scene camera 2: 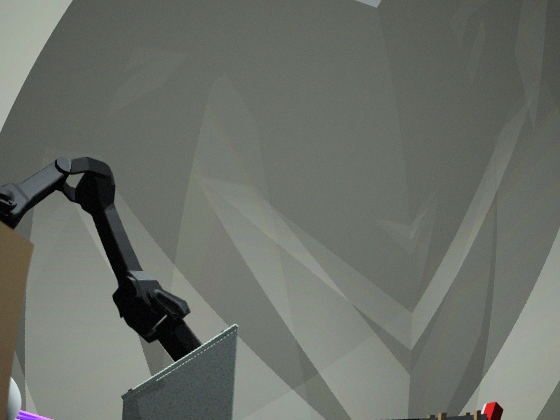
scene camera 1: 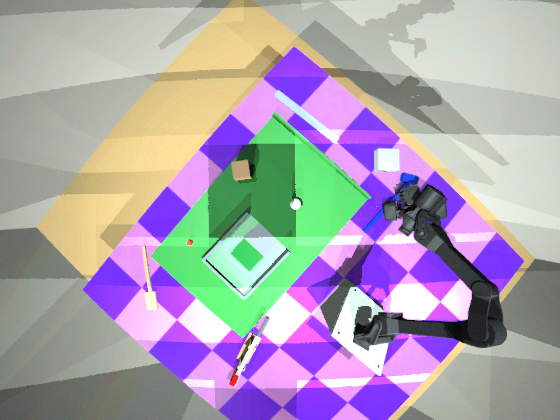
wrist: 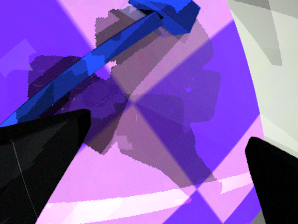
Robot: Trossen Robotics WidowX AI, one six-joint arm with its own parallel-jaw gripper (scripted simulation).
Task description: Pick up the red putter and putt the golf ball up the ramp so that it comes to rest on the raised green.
my gripper: scene camera 1; wrist; not seen in scene camera 2 (out of frame)
same spot on my gripper: (wrist: 44, 148) = (scene camera 1: 399, 206)
